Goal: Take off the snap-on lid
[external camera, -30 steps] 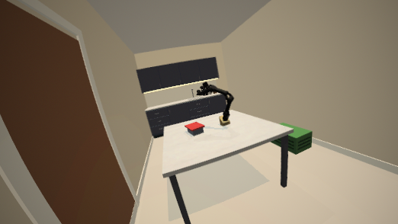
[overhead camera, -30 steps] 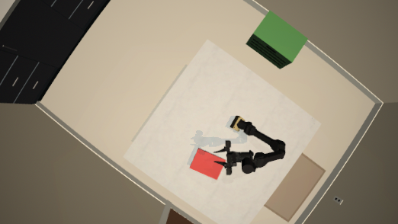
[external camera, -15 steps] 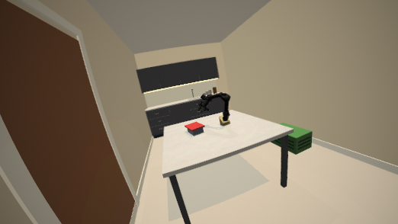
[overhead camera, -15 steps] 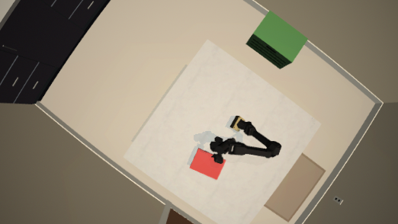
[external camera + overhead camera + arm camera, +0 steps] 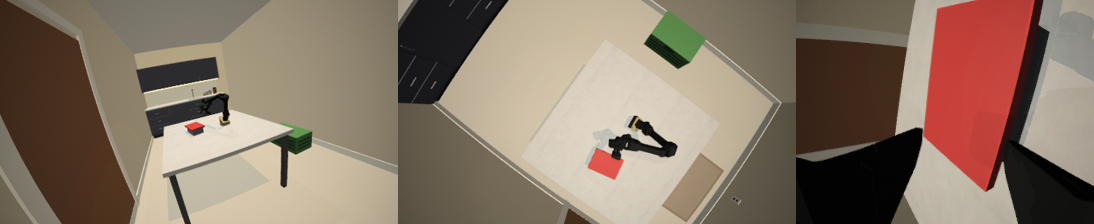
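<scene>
Right now the red lid is 120 mm ahead of my gripper tip, 110 mm below it and 40 mm to the left of it. Also, from my gripper tip: storage box (150 mm below, 120 mm ahead, 40 mm to the left).
</scene>
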